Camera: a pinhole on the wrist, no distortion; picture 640 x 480 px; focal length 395.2 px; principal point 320.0 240.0 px. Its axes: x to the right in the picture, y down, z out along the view. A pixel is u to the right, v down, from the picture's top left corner.
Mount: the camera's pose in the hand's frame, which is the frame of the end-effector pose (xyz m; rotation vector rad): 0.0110 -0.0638 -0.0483 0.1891 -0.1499 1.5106
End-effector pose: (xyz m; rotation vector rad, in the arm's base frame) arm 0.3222 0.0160 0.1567 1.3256 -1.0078 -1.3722
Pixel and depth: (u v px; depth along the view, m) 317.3 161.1 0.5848
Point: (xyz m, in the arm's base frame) -0.2060 -0.1020 -0.0295
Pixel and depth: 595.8 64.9 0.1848
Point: 0.1704 -0.0966 0.1632
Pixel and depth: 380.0 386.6 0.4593
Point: -0.1084 0.1564 0.1357
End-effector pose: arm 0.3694 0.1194 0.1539 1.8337 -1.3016 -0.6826
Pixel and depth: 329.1 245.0 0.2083
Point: 0.3069 0.0824 -0.0196
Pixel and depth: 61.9 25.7 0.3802
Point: 0.4453 -0.0809 -0.3219
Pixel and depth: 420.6 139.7 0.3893
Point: 0.1672 -0.0844 -0.0875
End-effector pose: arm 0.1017 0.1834 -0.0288 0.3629 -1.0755 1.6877
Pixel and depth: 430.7 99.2 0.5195
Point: -0.0711 -0.0700 0.4050
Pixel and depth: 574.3 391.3 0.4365
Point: -0.0693 -0.2539 0.0652
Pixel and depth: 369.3 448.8 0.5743
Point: 0.1641 -0.4067 0.1248
